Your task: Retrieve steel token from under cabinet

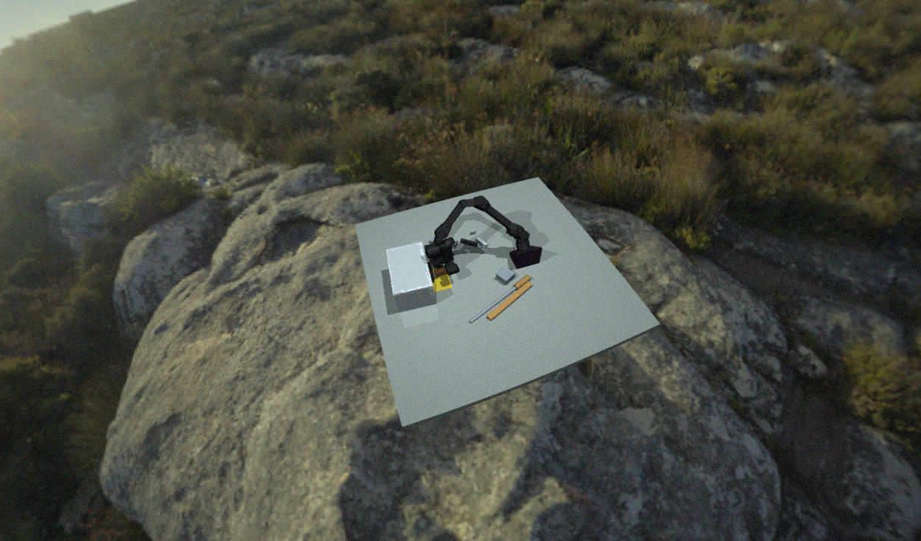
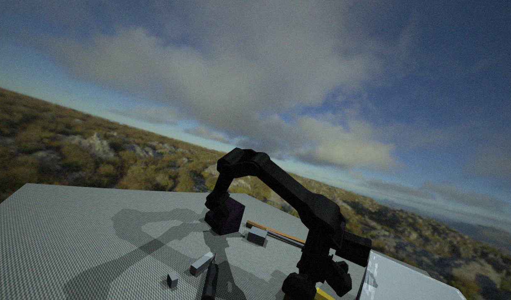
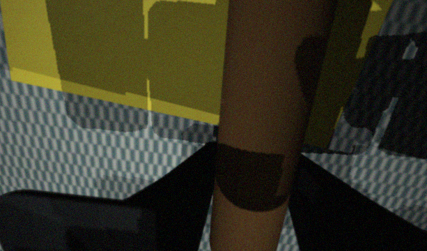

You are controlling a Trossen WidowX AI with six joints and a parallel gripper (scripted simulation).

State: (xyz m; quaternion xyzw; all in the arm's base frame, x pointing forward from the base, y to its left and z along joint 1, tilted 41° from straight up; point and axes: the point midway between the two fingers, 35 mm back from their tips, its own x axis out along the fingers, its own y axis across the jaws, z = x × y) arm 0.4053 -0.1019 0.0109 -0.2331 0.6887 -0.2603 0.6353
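Now: the grey bar 250 mm behind my gripper tip and 110 mm to the right of it. Round my gripper tip: grey block: 250 mm behind, 170 mm to the left, 10 mm above; small grey cube: 230 mm behind, 210 mm to the right; wooden stick: 310 mm to the left, 210 mm behind.
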